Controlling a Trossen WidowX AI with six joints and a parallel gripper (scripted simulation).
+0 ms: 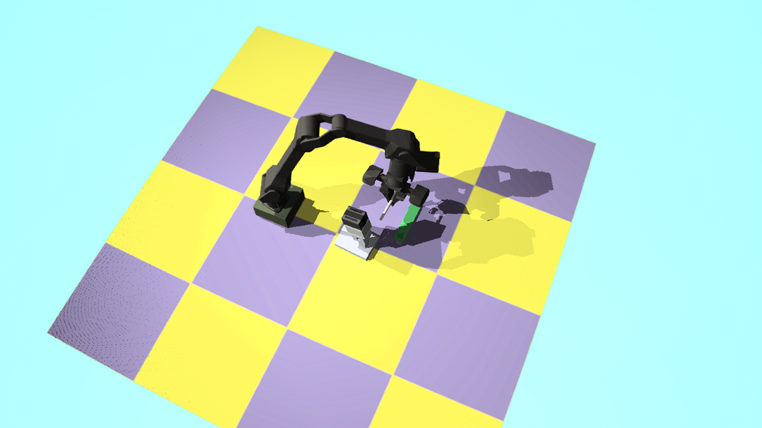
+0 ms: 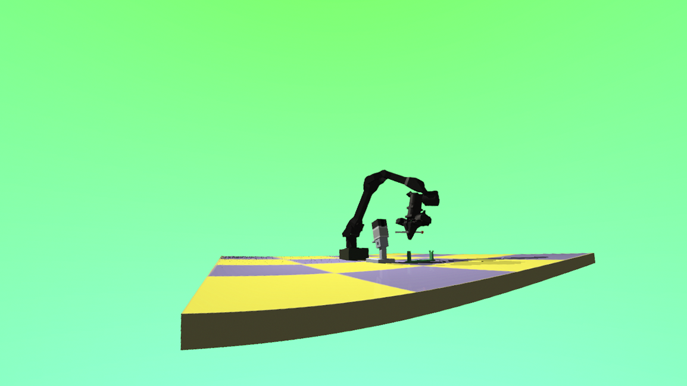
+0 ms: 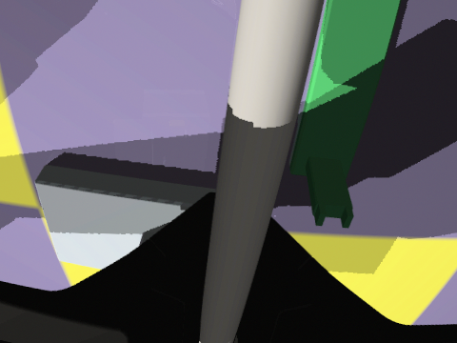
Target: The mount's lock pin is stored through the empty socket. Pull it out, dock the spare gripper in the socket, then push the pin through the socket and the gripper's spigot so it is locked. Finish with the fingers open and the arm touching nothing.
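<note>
My gripper tip is now 40 mm past the socket, 120 mm to the left of it and 40 mm above it. The rest, counted from my gripper tip: spare gripper (40 mm behind, 120 mm to the right, 30 mm above); green cradle (50 mm ahead, 20 mm to the left, 70 mm below).
</note>
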